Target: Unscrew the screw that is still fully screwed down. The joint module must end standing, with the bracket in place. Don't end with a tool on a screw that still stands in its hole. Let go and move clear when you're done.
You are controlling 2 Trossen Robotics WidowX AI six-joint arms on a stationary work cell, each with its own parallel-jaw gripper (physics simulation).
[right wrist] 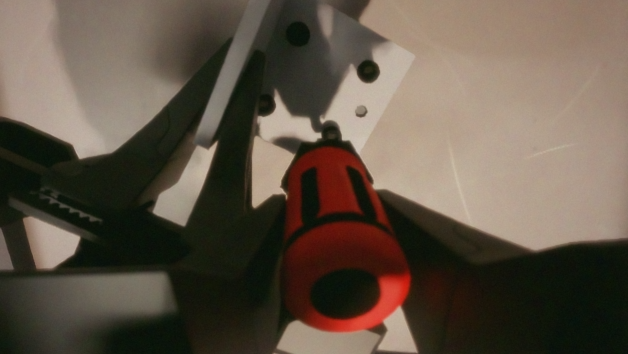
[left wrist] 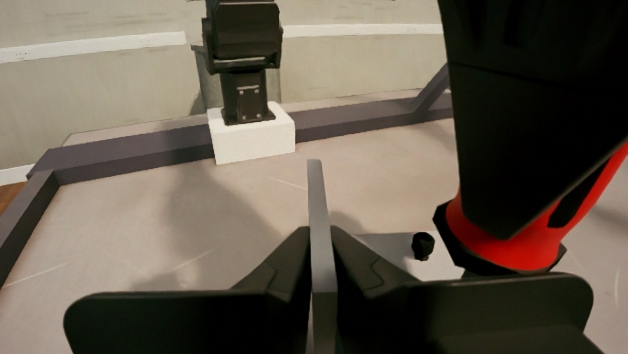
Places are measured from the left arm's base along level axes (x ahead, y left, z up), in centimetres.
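Pixels of known places: left gripper, fingertip midpoint: (right wrist: 250, 46) (left wrist: 317, 237); right gripper, fingertip midpoint: (right wrist: 329, 204) (left wrist: 523, 204); right arm's base, origin of the base link: (left wrist: 247, 115).
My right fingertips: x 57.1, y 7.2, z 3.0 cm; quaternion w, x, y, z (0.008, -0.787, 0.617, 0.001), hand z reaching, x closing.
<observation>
Ahead of a thing's pixels: the offset from my right fingertips to its top centre. "spot": to the spot under its first point.
A grey bracket has an upright plate (left wrist: 316, 200) (right wrist: 227, 85) and a flat plate {spot: dx +5.7, dy -0.1, dz -6.2 cm} (left wrist: 385, 242) (right wrist: 387, 67) with several dark screws. One screw {dx +4.3, dy -1.3, dz -5.0 cm} (left wrist: 423, 244) stands proud in the left wrist view. Screws {dx +5.2, dy +2.2, dz -5.1 cm} (right wrist: 298, 34) {spot: dx +4.3, dy -1.2, dz -5.4 cm} (right wrist: 368, 71) {dx +1.8, dy +3.1, dz -5.0 cm} (right wrist: 265, 104) and an open hole {spot: dx +2.4, dy -1.6, dz -6.4 cm} (right wrist: 361, 111) show in the right wrist view. My left gripper (left wrist: 317, 237) (right wrist: 250, 46) is shut on the upright plate. My right gripper (right wrist: 329, 204) is shut on the red screwdriver {dx +0.3, dy +0.1, dz +4.3 cm} (left wrist: 495, 250) (right wrist: 345, 240). Its nose is by another screw {dx +0.9, dy -0.4, dz -5.5 cm} (right wrist: 331, 131); whether the hidden tip touches cannot be told. The joint module cannot be made out.
A black arm base (left wrist: 246, 97) stands on a white block {dx +35.3, dy +3.6, dz -8.8 cm} (left wrist: 254, 142) at the table's far edge. A dark frame rail (left wrist: 135, 150) runs along that edge. The right arm's dark gripper body (left wrist: 530, 100) hangs close beside the left gripper.
</observation>
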